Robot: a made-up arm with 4 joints.
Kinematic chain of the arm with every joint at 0, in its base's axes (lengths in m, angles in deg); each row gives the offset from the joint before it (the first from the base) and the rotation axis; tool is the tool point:
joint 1: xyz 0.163 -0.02 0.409 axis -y
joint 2: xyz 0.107 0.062 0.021 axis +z
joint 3: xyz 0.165 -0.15 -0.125 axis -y
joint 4: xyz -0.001 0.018 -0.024 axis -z
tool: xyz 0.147 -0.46 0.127
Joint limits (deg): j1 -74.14..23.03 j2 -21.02..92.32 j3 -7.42..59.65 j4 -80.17..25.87
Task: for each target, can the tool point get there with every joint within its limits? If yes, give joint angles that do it. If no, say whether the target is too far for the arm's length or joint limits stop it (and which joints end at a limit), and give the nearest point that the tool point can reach.
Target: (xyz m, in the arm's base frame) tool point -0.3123 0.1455 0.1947
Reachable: no: joint limits stop it (at a limit: joint 1, joint 2, joint 3, joint 4) | nearest point 0.1419 0.6958 0.2510 | short by 0.716 m
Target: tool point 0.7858 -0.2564 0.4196
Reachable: yes | joints -22.99 10.23 42.53 -41.96
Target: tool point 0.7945 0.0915 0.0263
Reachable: yes | joints -35.59 75.57 37.49 2.09
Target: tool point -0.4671 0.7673 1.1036
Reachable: no: too far | nearest point 0.1822 0.4551 0.7627 | short by 0.797 m
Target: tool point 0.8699 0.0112 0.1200
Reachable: yes | joints -25.18 60.41 15.42 -2.42
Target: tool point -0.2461 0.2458 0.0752
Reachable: no: joint limits stop it (at a limit: joint 1, joint 3, joint 4) | nearest point 0.2114 0.6274 0.0061 | short by 0.600 m
